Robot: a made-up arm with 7 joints.
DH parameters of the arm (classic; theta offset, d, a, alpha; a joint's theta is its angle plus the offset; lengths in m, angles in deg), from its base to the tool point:
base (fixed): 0 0 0 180
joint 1: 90 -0.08 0.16 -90
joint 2: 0 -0.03 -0.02 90
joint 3: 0 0.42 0.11 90
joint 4: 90 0.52 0.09 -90
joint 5: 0 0.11 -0.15 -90
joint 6: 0 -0.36 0.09 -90
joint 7: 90 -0.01 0.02 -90
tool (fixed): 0 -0.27 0 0
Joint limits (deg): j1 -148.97..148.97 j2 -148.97..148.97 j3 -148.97..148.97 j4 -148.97..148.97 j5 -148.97..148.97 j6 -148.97..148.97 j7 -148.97..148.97
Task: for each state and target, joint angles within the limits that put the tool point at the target. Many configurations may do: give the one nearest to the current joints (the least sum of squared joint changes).
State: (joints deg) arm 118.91 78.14 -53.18 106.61 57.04 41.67 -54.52
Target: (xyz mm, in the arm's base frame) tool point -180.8 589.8 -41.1
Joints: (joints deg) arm 144.93 122.65 -94.57 111.10 94.17 19.24 -27.39
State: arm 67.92 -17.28 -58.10 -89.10 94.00 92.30 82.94
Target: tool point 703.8 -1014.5 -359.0
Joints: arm 70.94 -28.62 -40.22 -67.53 58.31 117.21 80.18
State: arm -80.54 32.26 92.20 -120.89 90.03 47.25 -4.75
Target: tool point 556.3 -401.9 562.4
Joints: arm -80.52 46.89 81.14 -120.06 71.75 61.66 7.15
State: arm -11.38 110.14 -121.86 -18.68 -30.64 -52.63 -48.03
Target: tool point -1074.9 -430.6 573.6
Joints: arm 27.19 148.97 -148.97 -39.25 1.25 -55.32 -10.28
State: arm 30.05 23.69 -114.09 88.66 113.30 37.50 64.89
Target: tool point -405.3 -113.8 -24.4
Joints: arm 23.17 25.50 -117.21 117.66 130.74 26.19 64.23
